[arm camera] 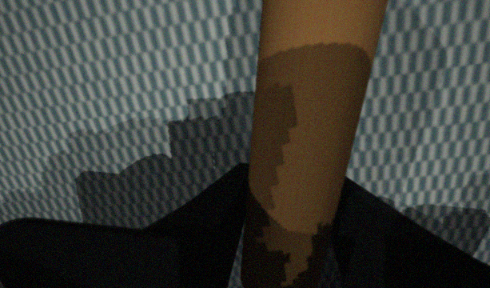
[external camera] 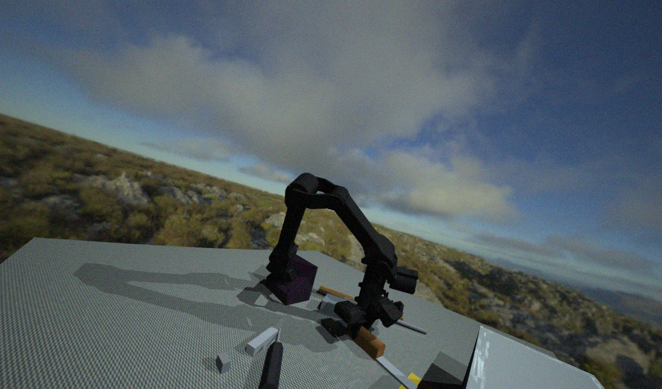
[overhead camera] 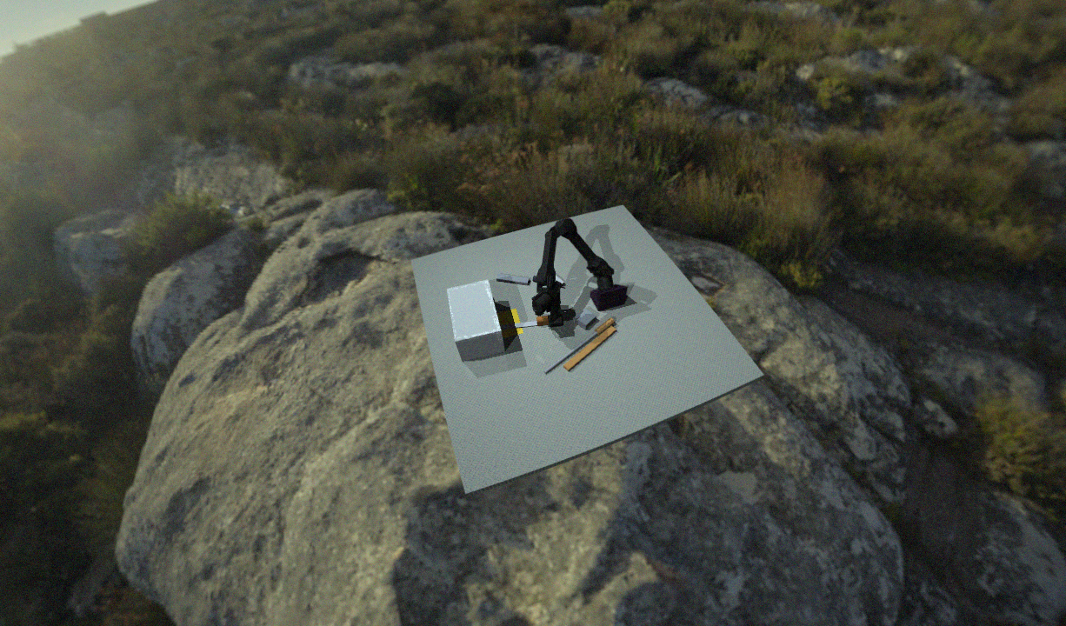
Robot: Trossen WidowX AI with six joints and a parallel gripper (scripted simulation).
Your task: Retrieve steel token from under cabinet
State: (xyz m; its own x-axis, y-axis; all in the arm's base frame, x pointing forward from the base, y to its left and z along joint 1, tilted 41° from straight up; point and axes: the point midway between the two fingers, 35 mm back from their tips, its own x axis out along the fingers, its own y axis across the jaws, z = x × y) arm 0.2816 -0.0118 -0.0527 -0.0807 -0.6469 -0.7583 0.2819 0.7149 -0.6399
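Right now my gripper tip is 13 cm past the grey block, 6 cm to the right of it and 1 cm below it. From my gripper tip the other things lie so: grey bar 22 cm to the right, 12 cm behind; then small grey cube 32 cm to the right, 11 cm behind; then wooden stick 20 cm to the left, 8 cm behind.
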